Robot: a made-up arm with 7 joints. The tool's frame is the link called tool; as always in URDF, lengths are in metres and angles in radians.
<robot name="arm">
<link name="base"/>
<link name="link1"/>
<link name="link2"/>
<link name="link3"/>
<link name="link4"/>
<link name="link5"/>
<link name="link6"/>
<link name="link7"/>
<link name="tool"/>
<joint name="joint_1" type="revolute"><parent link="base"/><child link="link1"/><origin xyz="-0.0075 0.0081 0.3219" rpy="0 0 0"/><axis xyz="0 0 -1"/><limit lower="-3.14" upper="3.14" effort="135" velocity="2"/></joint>
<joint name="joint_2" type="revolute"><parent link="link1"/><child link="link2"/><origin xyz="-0.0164 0.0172 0.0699" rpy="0 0 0"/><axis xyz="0 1 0"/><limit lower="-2.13" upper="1.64" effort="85" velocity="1"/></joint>
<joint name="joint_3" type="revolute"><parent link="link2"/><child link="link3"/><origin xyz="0.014 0.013 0.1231" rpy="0 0 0"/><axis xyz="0 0 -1"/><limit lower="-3.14" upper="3.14" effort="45" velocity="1.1"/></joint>
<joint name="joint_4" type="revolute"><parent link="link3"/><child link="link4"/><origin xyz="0.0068 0.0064 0.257" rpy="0 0 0"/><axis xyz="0 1 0"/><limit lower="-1.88" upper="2.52" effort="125" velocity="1.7"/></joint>
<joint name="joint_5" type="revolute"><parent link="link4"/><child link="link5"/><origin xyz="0.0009 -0.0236 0.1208" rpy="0 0 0"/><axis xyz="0 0 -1"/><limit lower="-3.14" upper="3.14" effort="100" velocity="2.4"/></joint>
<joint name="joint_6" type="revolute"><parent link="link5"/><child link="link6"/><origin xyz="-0.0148 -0.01 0.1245" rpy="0 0 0"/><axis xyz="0 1 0"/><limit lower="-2.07" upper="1.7" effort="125" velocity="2"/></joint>
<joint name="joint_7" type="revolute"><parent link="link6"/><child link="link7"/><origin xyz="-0.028 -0.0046 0.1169" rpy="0 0 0"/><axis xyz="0 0 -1"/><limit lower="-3.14" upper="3.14" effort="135" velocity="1.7"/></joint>
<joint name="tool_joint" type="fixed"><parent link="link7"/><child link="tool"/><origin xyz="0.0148 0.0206 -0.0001" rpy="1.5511 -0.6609 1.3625"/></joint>
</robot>
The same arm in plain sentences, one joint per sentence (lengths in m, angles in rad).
The arm has seven revolute joints in a row. What follows holds with every joint at zero, and every direction is one of the base frame's. Joint 1 is mounted 0.0075 m along -x and 0.0081 m along +y and 0.3219 m along +z from the base frame's origin and rotates about -z, from -3.14 to 3.14 rad. Joint 2 is mounted 0.0164 m along -x and 0.0172 m along +y and 0.0699 m along +z from joint 1 and rotates about +y, from -2.13 to 1.64 rad. Joint 3 is mounted 0.014 m along +x and 0.013 m along +y and 0.1231 m along +z from joint 2 and rotates about -z, from -3.14 to 3.14 rad. Joint 4 is mounted 0.0068 m along +x and 0.0064 m along +y and 0.257 m along +z from joint 3 and rotates about +y, from -1.88 to 2.52 rad. Joint 5 is mounted 0.0009 m along +x and 0.0236 m along -y and 0.1208 m along +z from joint 4 and rotates about -z, from -3.14 to 3.14 rad. Joint 6 is mounted 0.0148 m along -x and 0.01 m along -y and 0.1245 m along +z from joint 5 and rotates about +y, from -2.07 to 1.7 rad. Joint 7 is mounted 0.028 m along -x and 0.0046 m along -y and 0.1169 m along +z from joint 6 and rotates about -z, from -3.14 to 3.14 rad. The tool frame, which is the frame that the pose is given for, is mounted 0.0148 m along +x and 0.0206 m along +y and 0.0001 m along -z from joint 7; its axes are the base frame's turned by roll 1.5511, pitch -0.6609 and yaw 1.3625 rad (as in URDF: about the fixed x, then y, then z).
